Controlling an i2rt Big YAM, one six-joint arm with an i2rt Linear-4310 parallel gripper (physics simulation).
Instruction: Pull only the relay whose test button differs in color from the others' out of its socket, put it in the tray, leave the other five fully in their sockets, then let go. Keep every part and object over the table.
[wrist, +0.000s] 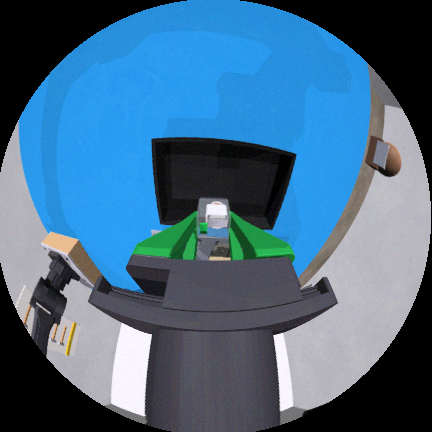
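Seen in the pictures: gripper, fingertip midpoint: (212, 216); arm's base at its link origin: (64, 264).
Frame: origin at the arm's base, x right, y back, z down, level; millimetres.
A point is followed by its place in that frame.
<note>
My gripper (212, 216) {x -165, y -481, z -12 mm} has green fingers and is shut on a relay. The relay (217, 210) {x -178, y -485, z -21 mm} is a pale, clear-cased block with a grey end and a small green part at its left side, which looks like its test button. It is clear of the socket row and overlaps the near edge of the black tray (200, 167) {x -193, y -468, z 60 mm} in the view; its height above the tray is hard to tell. The tray's visible inside holds no relay. The socket panel (155, 232) {x -86, y -376, z 60 mm} shows as a thin grey edge beside the left finger; the other relays and sockets are mostly hidden by the fingers and gripper body.
The blue table top (110, 130) {x -270, y -341, z 64 mm} surrounds the tray, with its brown edge (345, 220) at the right. A brown rounded object (392, 159) is beyond that edge. A tan-topped block (62, 242) {x -66, y -38, z 34 mm} and a dark arm-like fixture (50, 297) are at lower left.
</note>
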